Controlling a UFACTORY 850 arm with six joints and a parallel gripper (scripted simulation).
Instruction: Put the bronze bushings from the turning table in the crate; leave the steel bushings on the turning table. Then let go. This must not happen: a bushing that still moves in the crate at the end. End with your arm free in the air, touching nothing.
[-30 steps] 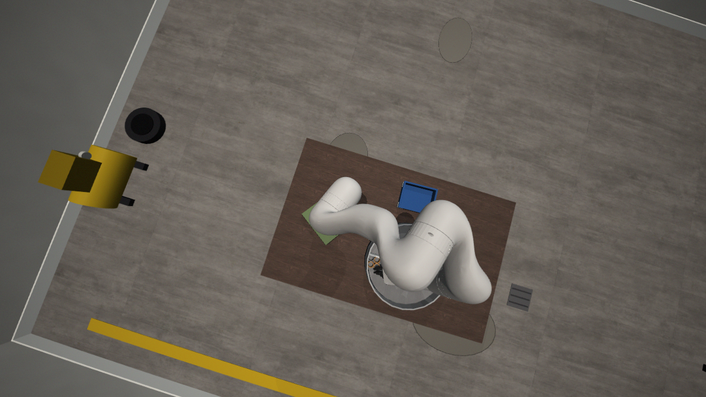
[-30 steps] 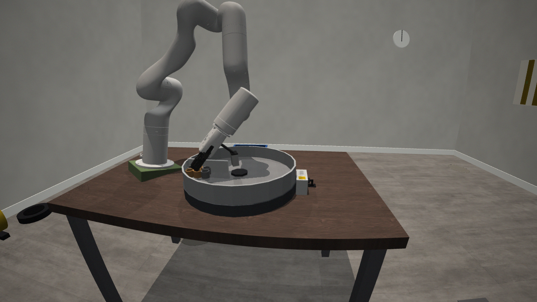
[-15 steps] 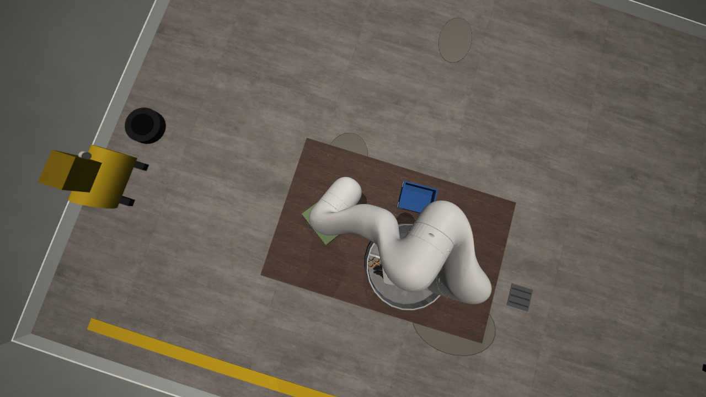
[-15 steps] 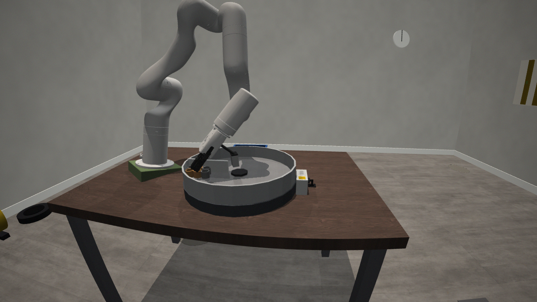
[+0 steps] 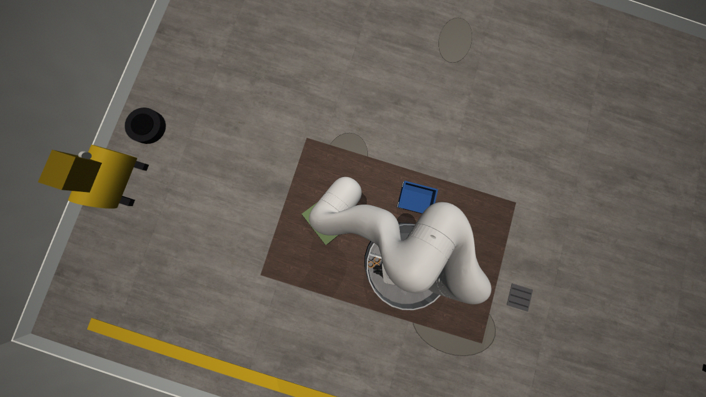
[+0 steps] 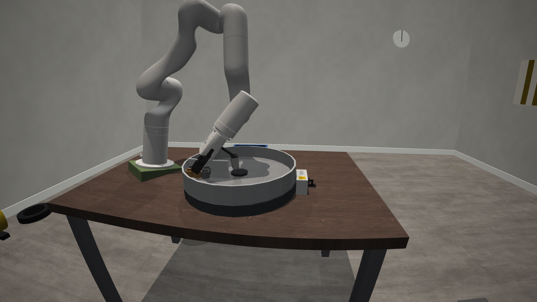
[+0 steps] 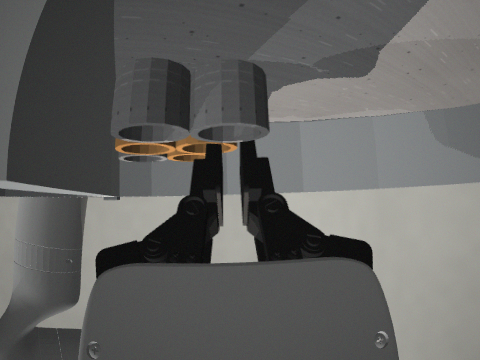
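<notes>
My gripper is now 38 cm to the right of the blue crate, 19 cm short of it and 7 cm above it. The rest, counted from my hand: grey turning table: 15 cm ahead, 4 cm below, 3 cm to the left.
</notes>
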